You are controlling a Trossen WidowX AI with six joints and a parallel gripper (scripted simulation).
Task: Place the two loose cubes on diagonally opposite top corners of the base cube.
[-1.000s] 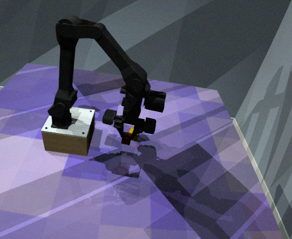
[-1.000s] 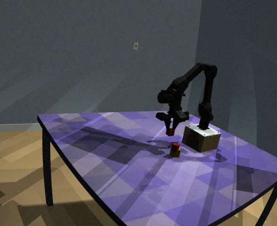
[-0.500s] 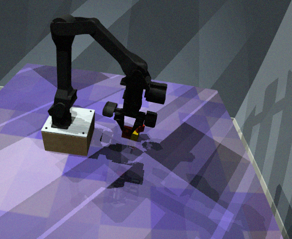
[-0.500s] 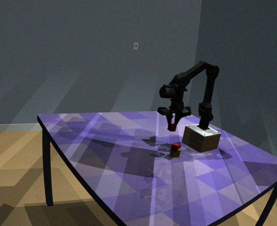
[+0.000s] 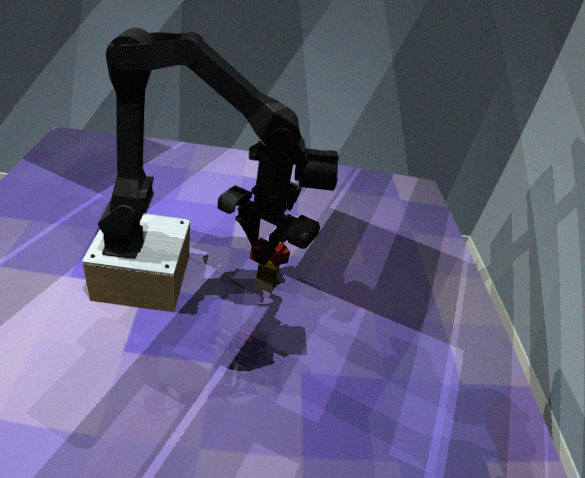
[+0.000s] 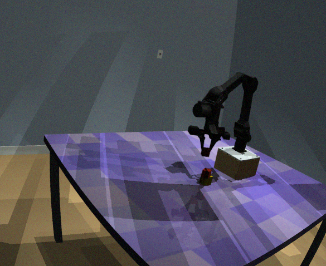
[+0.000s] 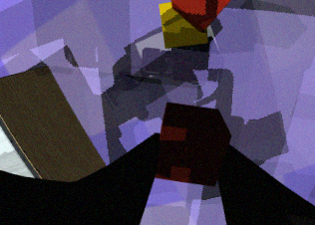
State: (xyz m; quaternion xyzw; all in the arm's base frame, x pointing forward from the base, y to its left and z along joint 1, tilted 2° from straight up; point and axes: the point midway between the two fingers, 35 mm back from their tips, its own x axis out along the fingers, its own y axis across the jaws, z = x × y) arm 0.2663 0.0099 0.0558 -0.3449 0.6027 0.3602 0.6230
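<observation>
Right now my gripper tip is 110 mm above the yellow cube, 70 mm to the right of it and 30 mm short of it.
</observation>
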